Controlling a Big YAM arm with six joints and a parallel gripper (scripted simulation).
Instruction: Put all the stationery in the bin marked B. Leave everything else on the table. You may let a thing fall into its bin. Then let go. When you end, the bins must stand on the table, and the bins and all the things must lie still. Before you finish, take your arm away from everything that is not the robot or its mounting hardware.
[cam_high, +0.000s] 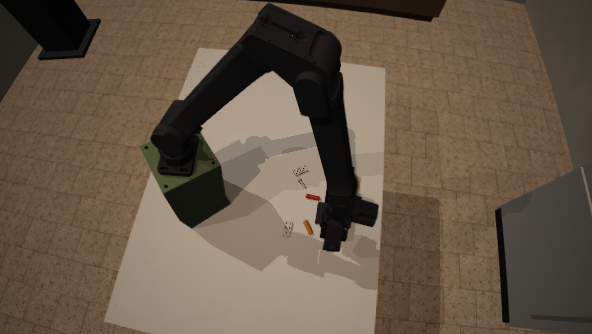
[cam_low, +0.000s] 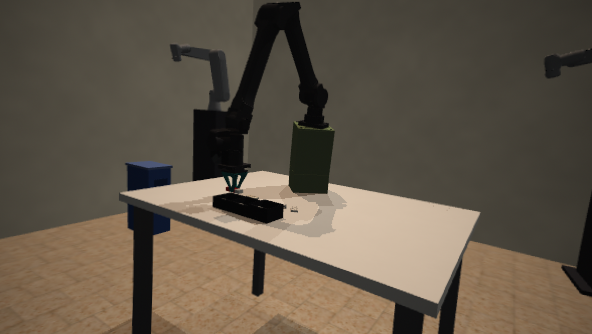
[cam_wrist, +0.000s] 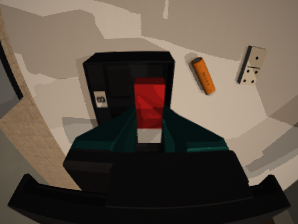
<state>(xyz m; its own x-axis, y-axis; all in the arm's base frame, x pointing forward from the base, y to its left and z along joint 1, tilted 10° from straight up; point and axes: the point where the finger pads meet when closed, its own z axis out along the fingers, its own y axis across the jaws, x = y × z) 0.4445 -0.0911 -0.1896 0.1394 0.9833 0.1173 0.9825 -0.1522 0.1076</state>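
Right now my hand is 7 cm past the orange stick and 6 cm above it. The rest, counted from my hand: red block 1 cm to the left; beige tile 14 cm behind, 6 cm below, 1 cm to the right; row of bins 8 cm to the left, 4 cm below, 3 cm ahead.
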